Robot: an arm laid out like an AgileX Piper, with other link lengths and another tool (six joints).
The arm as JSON. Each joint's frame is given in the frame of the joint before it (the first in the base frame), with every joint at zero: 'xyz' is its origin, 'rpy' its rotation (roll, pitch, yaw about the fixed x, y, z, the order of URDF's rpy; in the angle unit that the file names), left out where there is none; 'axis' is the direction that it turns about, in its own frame. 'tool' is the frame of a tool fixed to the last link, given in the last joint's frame.
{
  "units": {
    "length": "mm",
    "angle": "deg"
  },
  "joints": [
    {
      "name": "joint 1",
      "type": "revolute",
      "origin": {
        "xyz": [
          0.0,
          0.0,
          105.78
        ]
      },
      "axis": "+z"
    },
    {
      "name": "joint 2",
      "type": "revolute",
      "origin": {
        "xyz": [
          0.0,
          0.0,
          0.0
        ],
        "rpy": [
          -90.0,
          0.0,
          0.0
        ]
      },
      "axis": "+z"
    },
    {
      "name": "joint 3",
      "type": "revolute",
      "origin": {
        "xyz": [
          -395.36,
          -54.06,
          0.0
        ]
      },
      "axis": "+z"
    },
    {
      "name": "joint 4",
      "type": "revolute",
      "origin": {
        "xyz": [
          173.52,
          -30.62,
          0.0
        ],
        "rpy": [
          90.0,
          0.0,
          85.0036
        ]
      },
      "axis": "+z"
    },
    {
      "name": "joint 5",
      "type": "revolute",
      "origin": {
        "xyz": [
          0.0,
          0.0,
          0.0
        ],
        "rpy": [
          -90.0,
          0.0,
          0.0
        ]
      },
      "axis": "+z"
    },
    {
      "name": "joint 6",
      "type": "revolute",
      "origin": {
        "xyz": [
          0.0,
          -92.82,
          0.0
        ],
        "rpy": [
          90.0,
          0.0,
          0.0
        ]
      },
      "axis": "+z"
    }
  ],
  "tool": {
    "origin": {
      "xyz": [
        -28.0,
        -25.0,
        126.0
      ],
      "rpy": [
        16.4,
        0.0,
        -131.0
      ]
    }
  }
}
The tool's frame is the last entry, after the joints.
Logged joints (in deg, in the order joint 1, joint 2, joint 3, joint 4, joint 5, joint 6), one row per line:
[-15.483 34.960 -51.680 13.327 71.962 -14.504]
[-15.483 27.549 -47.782 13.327 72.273 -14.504]
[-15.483 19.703 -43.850 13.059 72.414 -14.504]
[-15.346 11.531 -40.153 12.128 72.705 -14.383]
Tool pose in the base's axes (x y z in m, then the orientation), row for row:
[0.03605 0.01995 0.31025 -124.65 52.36 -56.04]
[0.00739 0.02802 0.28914 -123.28 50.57 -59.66]
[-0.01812 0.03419 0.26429 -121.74 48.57 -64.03]
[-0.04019 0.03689 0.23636 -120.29 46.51 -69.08]
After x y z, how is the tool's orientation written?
As a rotation vector, in degrees.
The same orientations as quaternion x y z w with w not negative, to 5 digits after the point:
[-0.81525 0.34245 -0.36652 0.28941]
[-0.80750 0.33124 -0.39078 0.29241]
[-0.79782 0.31830 -0.41962 0.29341]
[-0.78690 0.30425 -0.45190 0.28983]

